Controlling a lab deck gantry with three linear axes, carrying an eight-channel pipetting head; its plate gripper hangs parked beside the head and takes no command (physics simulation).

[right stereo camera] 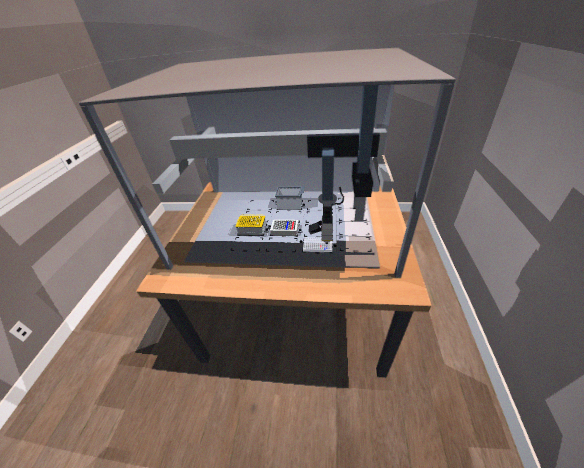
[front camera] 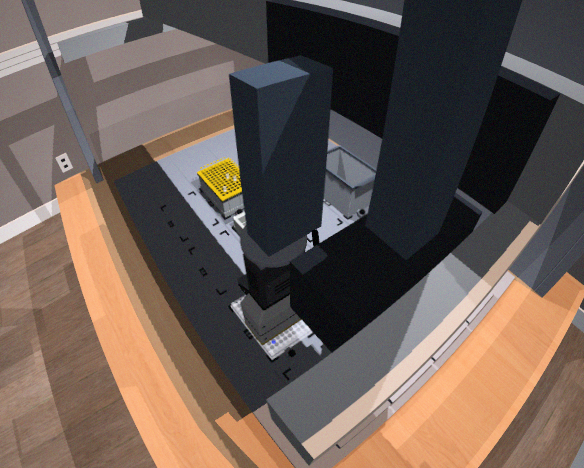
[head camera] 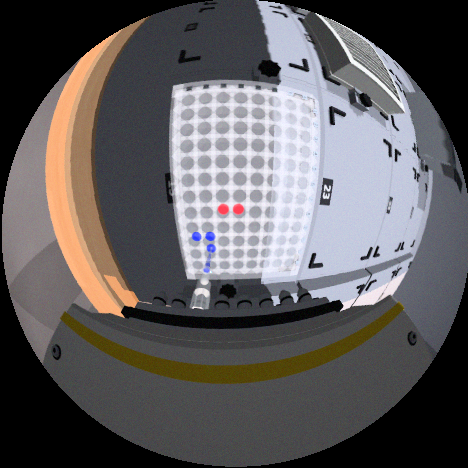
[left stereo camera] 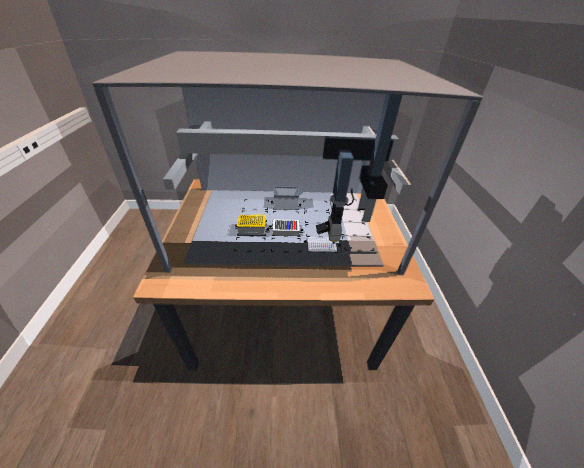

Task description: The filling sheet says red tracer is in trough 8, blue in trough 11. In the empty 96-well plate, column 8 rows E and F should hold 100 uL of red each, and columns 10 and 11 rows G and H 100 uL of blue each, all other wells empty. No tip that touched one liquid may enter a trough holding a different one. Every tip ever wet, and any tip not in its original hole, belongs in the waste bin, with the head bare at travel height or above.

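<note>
The 96-well plate (front camera: 301,328) (head camera: 232,137) (left stereo camera: 315,245) (right stereo camera: 312,246) lies under the pipetting head (front camera: 267,316) (head camera: 230,350) (left stereo camera: 335,228) (right stereo camera: 327,231). The head view shows red in column 8 rows E and F, and blue in column 10 rows G and H and at column 11 row G. One tip (head camera: 201,295) on the head, with a blue streak inside, reaches down at column 11 row G; its exact depth is unclear. The trough block (left stereo camera: 286,233) (right stereo camera: 285,233) shows blue and red strips. The parked gripper (left stereo camera: 367,218) (right stereo camera: 359,218) hangs beside the head; its finger gap cannot be made out.
The yellow tip rack (front camera: 220,175) (left stereo camera: 251,221) (right stereo camera: 250,221) stands left of the trough block; a few white tips show in it in the front view. The grey waste bin (front camera: 349,192) (left stereo camera: 286,202) (right stereo camera: 289,200) stands behind. Dark clamp knobs (head camera: 269,68) (head camera: 228,291) sit at the plate's ends.
</note>
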